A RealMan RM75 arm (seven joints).
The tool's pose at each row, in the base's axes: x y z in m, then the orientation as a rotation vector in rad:
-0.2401, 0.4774, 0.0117, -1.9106, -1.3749, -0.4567
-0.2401, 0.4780, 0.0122, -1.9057, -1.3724, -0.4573
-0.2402, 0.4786, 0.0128, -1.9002, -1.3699, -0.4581
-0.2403, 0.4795, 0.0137, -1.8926, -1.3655, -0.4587
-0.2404, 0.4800, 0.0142, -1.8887, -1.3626, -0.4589
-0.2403, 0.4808, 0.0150, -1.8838, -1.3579, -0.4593
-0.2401, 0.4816, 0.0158, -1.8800, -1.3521, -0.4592
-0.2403, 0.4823, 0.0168, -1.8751, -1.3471, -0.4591
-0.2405, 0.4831, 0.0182, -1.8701, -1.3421, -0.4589
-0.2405, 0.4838, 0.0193, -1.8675, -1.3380, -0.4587
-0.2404, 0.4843, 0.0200, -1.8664, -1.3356, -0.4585
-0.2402, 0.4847, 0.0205, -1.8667, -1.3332, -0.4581
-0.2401, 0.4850, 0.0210, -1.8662, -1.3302, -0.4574
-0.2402, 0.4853, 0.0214, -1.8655, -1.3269, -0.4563
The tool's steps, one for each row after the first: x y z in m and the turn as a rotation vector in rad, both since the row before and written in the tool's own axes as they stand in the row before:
0.0007, -0.0003, 0.0001, 0.0038, 0.0039, 0.0000
0.0008, -0.0004, 0.0001, 0.0041, 0.0043, -0.0003
0.0011, -0.0006, 0.0001, 0.0061, 0.0061, 0.0004
0.0006, -0.0003, 0.0001, 0.0033, 0.0034, 0.0006
0.0011, -0.0003, 0.0001, 0.0043, 0.0049, 0.0014
0.0011, -0.0002, 0.0001, 0.0039, 0.0048, 0.0027
0.0010, -0.0007, -0.0001, 0.0046, 0.0049, 0.0018
0.0014, -0.0008, -0.0003, 0.0047, 0.0049, 0.0018
0.0012, -0.0005, -0.0002, 0.0028, 0.0033, 0.0020
0.0008, -0.0002, -0.0001, 0.0013, 0.0017, 0.0013
0.0007, -0.0001, 0.0000, 0.0004, 0.0009, 0.0018
0.0006, -0.0001, -0.0001, 0.0013, 0.0015, 0.0020
0.0004, -0.0003, 0.0000, 0.0017, 0.0015, 0.0023

